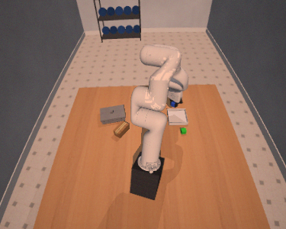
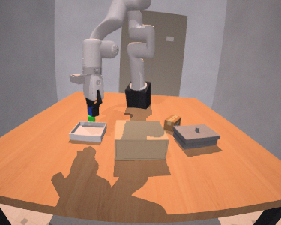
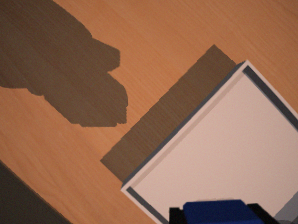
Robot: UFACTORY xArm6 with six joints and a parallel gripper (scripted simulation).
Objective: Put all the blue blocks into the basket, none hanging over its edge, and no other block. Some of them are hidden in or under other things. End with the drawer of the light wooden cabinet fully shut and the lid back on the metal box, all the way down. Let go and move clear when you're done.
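My hand is 12 cm above the white basket, 4 cm past it and 3 cm to the left of it. Also, from my hand: green block: 18 cm behind, 11 cm below, 2 cm to the right; then drawer: 18 cm to the left, 9 cm below, 9 cm ahead; then light wooden cabinet: 18 cm to the left, 10 cm ahead, 9 cm below.
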